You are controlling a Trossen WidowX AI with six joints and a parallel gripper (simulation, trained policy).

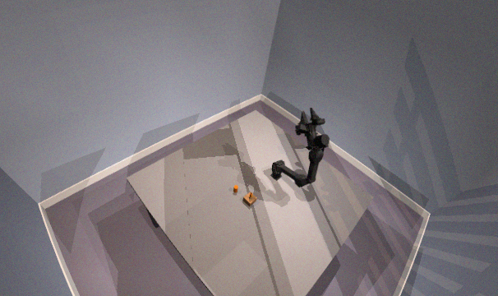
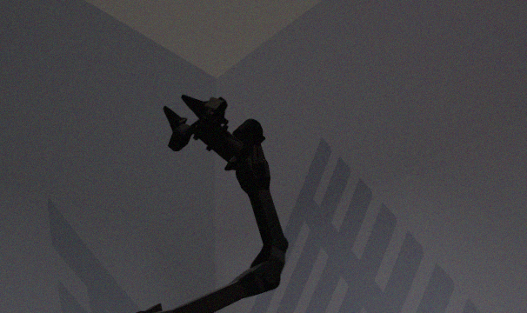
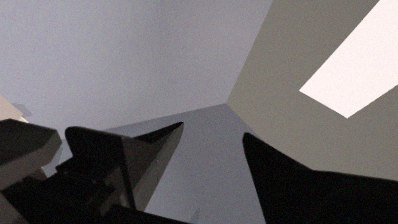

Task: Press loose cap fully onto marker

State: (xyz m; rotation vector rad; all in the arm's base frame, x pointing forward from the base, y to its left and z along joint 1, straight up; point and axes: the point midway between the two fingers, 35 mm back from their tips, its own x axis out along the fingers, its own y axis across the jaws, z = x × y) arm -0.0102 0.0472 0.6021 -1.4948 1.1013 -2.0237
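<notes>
The orange cap lies 35 cm ahead of my gripper tip, 12 cm to the right of it and 60 cm below it.
</notes>
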